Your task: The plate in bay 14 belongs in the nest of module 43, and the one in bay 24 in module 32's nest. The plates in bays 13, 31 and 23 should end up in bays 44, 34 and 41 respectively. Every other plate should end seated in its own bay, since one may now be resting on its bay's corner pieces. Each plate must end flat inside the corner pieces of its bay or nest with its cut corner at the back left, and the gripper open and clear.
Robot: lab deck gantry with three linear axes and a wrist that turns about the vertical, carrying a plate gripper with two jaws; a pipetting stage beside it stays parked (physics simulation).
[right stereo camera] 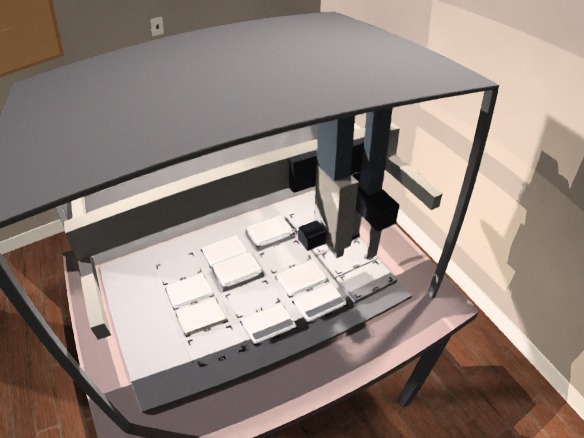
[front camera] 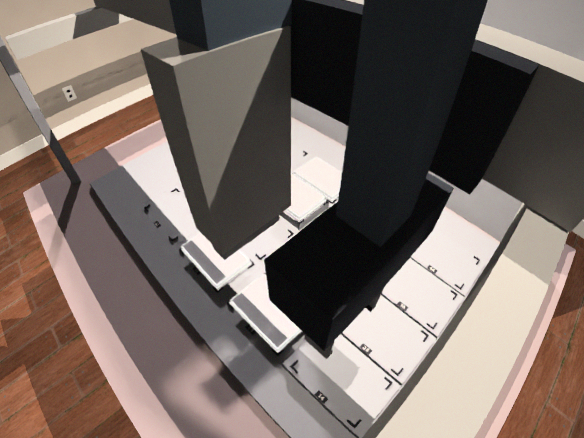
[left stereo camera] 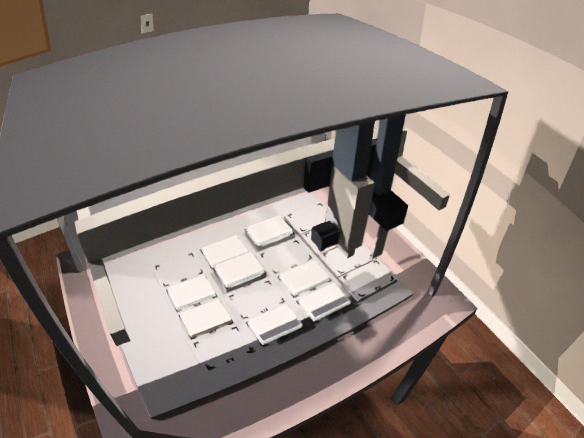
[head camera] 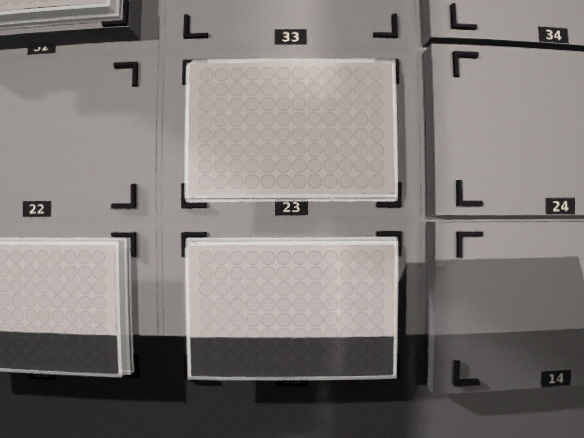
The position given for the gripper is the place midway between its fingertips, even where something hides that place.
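Observation:
Gripper (front camera: 340, 322), also (right stereo camera: 362, 247) and (left stereo camera: 367, 246). A plate (front camera: 304, 199). A plate (head camera: 267, 129). A plate (left stereo camera: 275, 228). A plate (left stereo camera: 211, 316). A plate (left stereo camera: 196, 290).

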